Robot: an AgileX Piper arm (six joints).
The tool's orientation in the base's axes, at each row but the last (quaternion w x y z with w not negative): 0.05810 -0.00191 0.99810 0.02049; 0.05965 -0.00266 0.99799 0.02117; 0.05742 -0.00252 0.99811 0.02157; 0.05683 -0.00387 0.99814 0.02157; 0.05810 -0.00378 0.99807 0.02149; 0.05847 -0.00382 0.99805 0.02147; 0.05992 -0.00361 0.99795 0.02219
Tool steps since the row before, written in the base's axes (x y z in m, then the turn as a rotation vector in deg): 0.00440 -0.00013 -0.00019 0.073 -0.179 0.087; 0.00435 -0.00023 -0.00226 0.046 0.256 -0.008; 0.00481 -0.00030 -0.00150 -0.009 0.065 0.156; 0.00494 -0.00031 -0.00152 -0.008 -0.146 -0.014; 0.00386 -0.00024 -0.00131 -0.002 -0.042 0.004; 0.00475 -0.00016 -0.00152 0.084 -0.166 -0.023; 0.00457 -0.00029 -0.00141 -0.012 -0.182 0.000
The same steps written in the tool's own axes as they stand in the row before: -0.00435 -0.00016 0.00069 -0.082 -0.176 -0.085; -0.00405 -0.00036 0.00275 -0.045 0.255 0.024; -0.00461 -0.00040 0.00203 -0.009 0.072 -0.153; -0.00473 -0.00042 0.00205 0.010 -0.146 0.007; -0.00368 -0.00033 0.00174 0.002 -0.042 -0.006; -0.00454 -0.00027 0.00205 -0.080 -0.168 0.025; -0.00437 -0.00040 0.00193 0.013 -0.182 -0.010
